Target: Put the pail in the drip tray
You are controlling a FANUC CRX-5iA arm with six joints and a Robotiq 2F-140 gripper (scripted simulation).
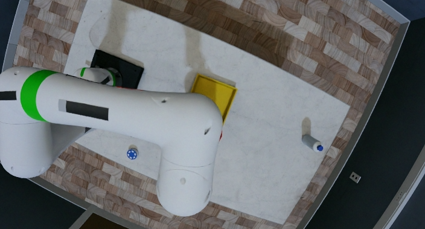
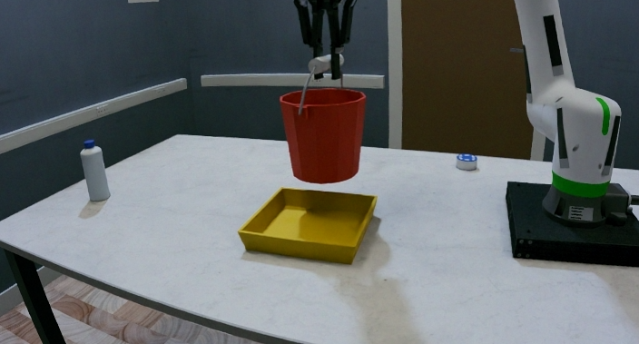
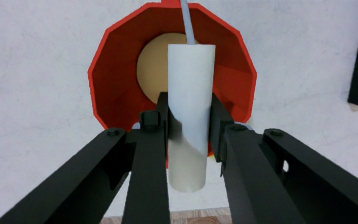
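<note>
Right now the red pail is 1 cm ahead of my hand and 9 cm below it. Round my hand: yellow drip tray: 1 cm ahead, 10 cm to the left, 31 cm below; then round cap: 30 cm behind, 36 cm to the right, 31 cm below; then pail handle: 3 cm below.
</note>
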